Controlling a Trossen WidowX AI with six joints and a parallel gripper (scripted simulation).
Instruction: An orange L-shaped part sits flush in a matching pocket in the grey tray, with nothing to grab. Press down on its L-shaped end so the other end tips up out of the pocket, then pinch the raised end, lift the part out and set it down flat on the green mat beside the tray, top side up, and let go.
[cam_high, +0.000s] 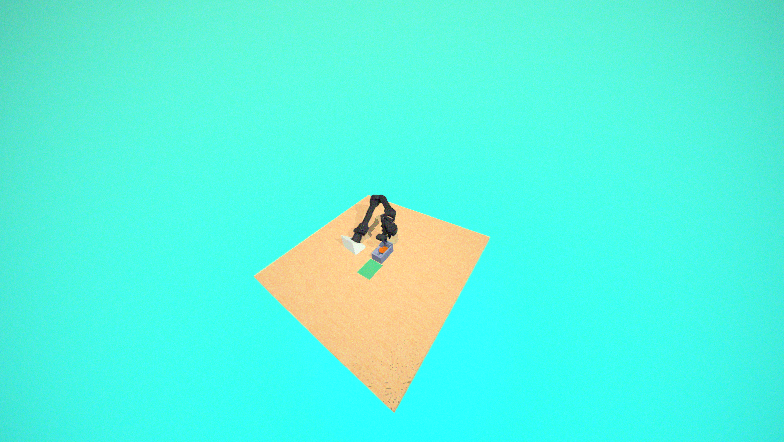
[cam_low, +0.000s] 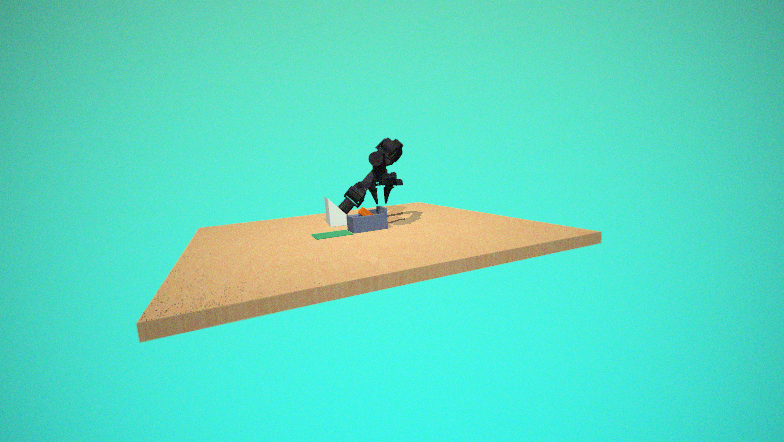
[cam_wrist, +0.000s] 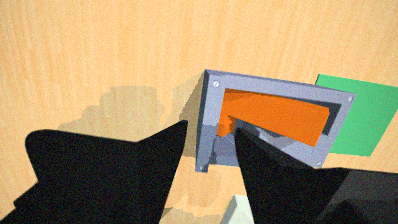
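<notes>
My gripper tip is now 6 cm above the orange L-shaped part and 5 cm to the left of it. Round my gripper tip: green mat (22 cm to the right, 12 cm below, 1 cm ahead).
</notes>
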